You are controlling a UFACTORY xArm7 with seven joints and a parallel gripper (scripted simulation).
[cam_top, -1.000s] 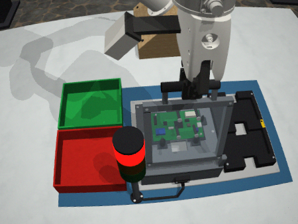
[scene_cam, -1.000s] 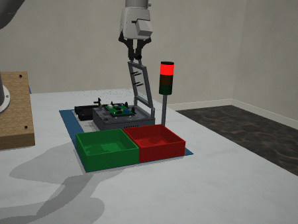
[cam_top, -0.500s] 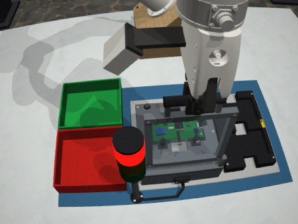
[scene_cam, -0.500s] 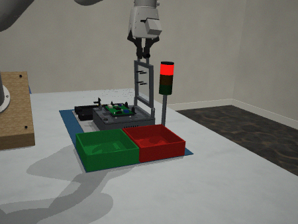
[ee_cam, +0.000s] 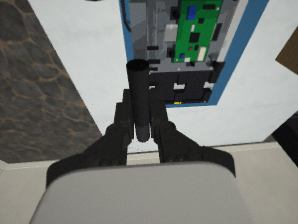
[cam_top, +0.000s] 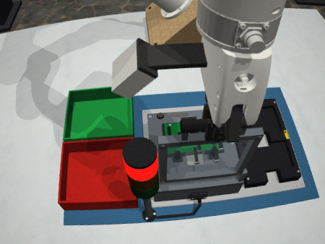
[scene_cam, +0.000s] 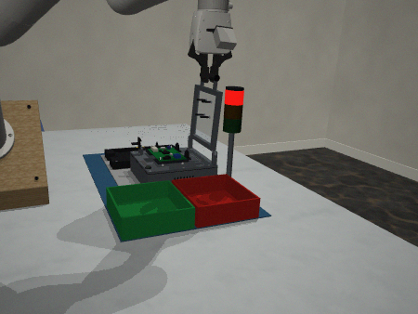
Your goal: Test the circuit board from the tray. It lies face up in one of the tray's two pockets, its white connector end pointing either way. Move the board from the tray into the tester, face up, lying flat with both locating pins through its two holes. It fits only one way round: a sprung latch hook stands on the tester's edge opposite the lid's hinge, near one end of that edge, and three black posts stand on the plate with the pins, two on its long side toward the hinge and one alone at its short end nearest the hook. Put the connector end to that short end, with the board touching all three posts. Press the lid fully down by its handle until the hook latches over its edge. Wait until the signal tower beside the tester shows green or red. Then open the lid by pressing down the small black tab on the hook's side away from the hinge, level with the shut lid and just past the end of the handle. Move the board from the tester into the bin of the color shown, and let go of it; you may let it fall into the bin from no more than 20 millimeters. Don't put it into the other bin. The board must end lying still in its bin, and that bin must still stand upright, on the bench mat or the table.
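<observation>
Right now my hand is 200 mm above the green circuit board and 110 mm past it. From my hand the other things lie so: tester plate: 210 mm below, 110 mm behind, 10 mm to the left; tester lid: 90 mm below, 10 mm behind; latch hook: 190 mm below, 170 mm behind, 60 mm to the left.
</observation>
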